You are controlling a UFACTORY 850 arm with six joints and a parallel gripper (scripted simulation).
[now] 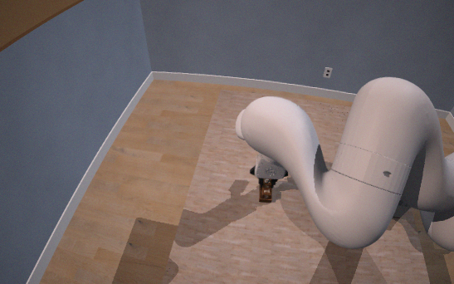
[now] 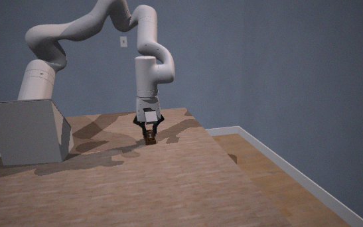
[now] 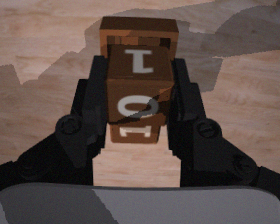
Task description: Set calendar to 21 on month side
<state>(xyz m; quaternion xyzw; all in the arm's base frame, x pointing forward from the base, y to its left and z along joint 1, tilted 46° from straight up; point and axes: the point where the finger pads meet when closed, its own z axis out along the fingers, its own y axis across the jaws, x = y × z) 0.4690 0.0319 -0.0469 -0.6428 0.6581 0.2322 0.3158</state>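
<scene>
The brown tray is 4 cm below my hand and 2 cm to the left of it. From my hand the other things lie so: brown wooden date cube (1 cm below).
</scene>
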